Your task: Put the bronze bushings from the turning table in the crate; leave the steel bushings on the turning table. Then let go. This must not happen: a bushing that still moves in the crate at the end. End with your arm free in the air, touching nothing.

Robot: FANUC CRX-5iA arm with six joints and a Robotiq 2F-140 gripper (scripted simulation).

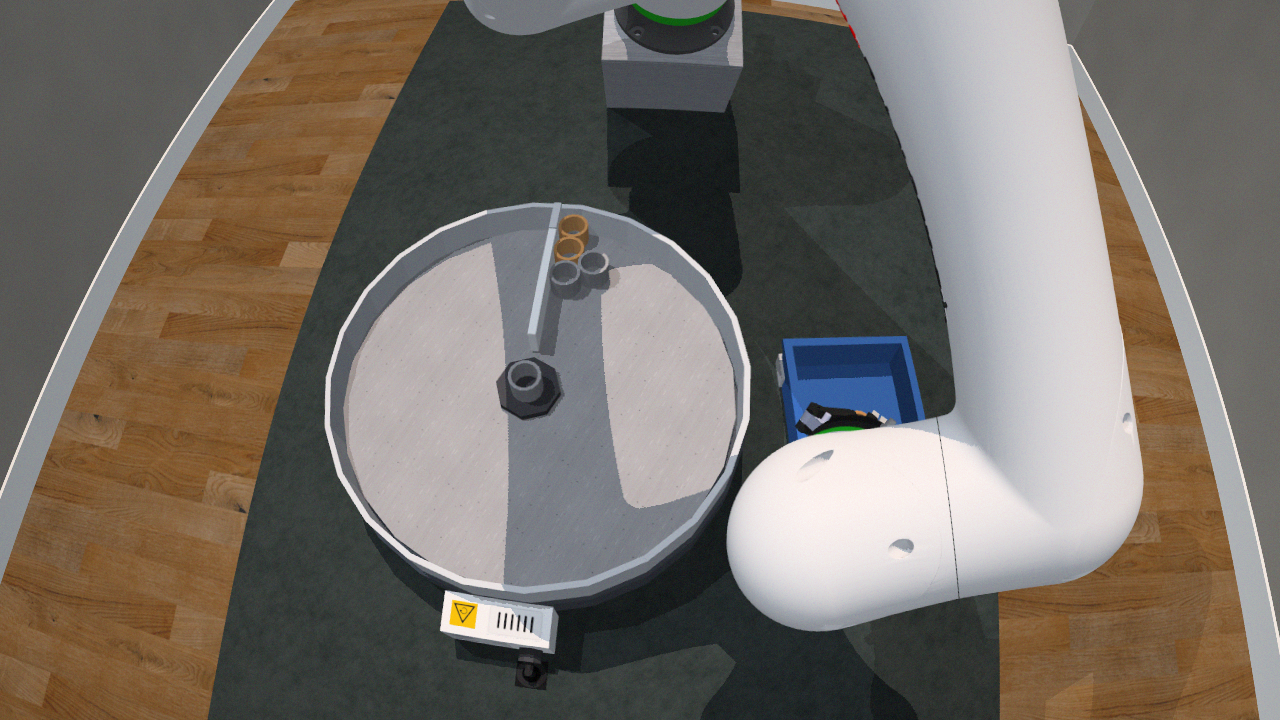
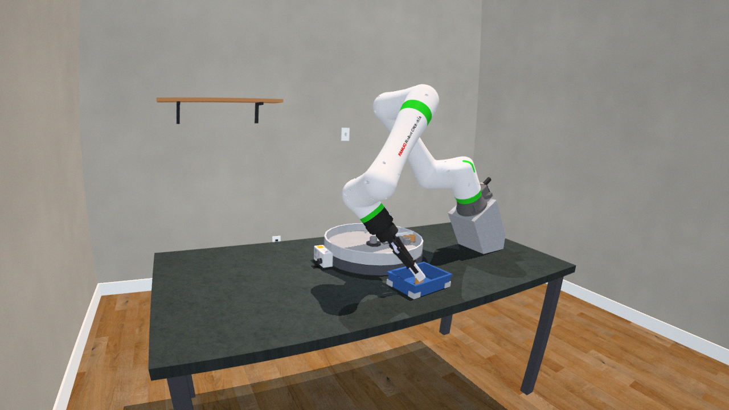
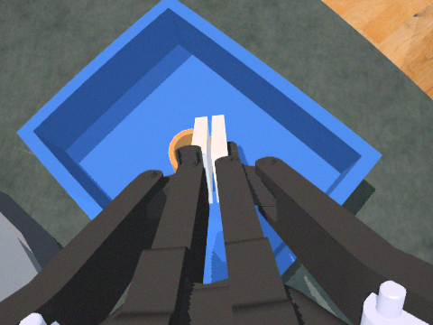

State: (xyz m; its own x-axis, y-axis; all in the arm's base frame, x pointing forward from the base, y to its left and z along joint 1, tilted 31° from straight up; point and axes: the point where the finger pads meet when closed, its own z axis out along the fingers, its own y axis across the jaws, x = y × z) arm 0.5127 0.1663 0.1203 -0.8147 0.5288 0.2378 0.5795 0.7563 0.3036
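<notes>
The blue crate is 3 cm below my hand and 2 cm behind it. From my hand the other things lie so: turning table (34 cm to the right, 7 cm behind, 1 cm below).
</notes>
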